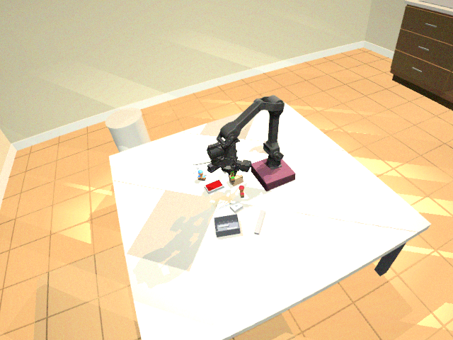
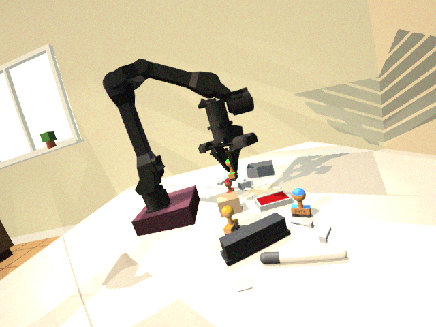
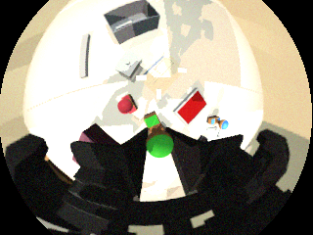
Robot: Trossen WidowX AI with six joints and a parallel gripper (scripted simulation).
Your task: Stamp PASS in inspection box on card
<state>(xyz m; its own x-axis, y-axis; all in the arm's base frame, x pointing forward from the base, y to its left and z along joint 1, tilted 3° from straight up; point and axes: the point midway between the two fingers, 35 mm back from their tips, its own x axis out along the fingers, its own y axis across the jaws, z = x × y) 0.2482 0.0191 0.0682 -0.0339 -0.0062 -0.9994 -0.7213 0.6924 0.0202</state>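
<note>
Right now my gripper tip is 9 cm short of the red ink pad, 9 cm above it and 6 cm to the left of it. Round my gripper tip: green-knobbed stamp (right at my gripper tip); then tan box (8 cm below, 5 cm to the right, 3 cm behind); then red-knobbed stamp (8 cm below, 6 cm to the left, 2 cm behind).
</note>
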